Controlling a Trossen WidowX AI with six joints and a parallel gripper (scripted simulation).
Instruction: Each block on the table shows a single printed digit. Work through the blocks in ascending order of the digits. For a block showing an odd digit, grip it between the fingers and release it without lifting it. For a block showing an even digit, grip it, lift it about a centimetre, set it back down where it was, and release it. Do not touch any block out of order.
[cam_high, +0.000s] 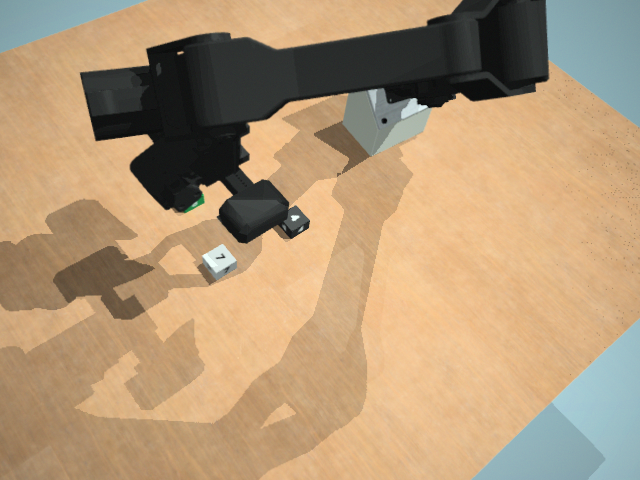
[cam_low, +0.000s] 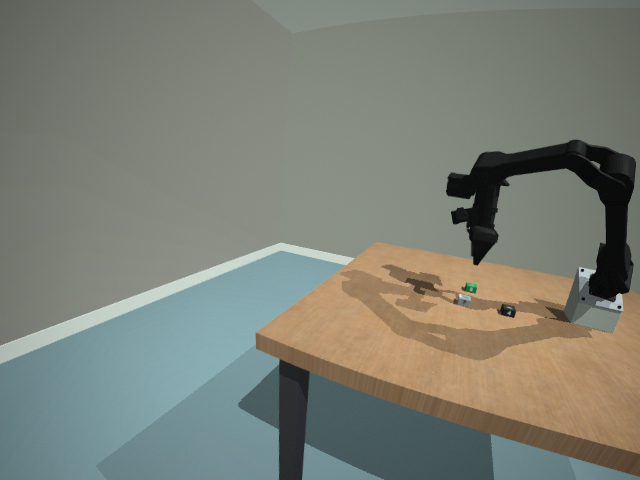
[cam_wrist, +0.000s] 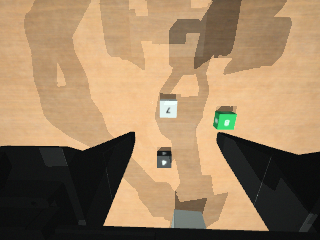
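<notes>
Now: gripper tip 120 mm above the white block. Round my gripper tip: green block 110 mm to the right, 120 mm below.
</notes>
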